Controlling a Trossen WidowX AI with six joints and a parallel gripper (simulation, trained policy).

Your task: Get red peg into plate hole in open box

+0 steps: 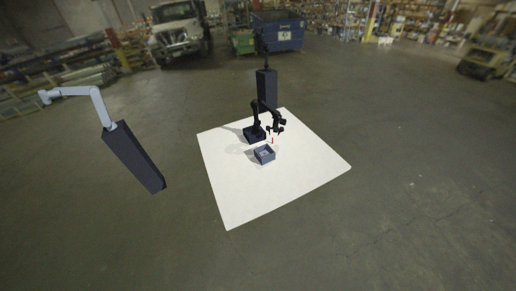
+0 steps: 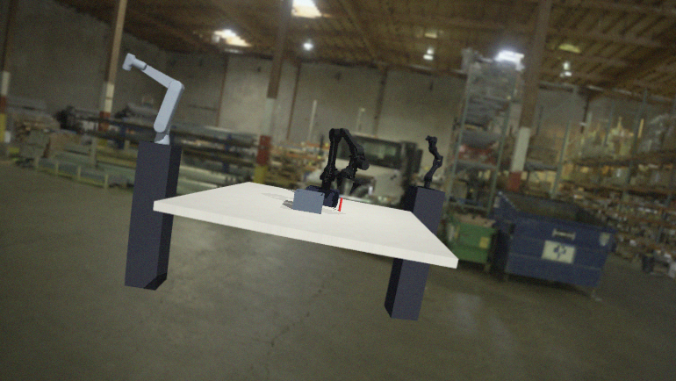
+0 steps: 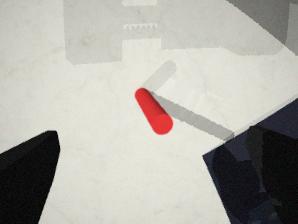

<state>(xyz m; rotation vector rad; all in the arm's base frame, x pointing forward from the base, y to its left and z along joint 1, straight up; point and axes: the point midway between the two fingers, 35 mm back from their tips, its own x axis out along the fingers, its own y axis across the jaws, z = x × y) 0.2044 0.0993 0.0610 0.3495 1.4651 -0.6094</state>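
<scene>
Now: the red peg 2 cm behind my gripper tip and 8 cm below it. From my gripper tip the other things lie so: grey plate: 10 cm ahead, 20 cm to the right, 8 cm below; grey box: 10 cm ahead, 20 cm to the right, 10 cm below.
</scene>
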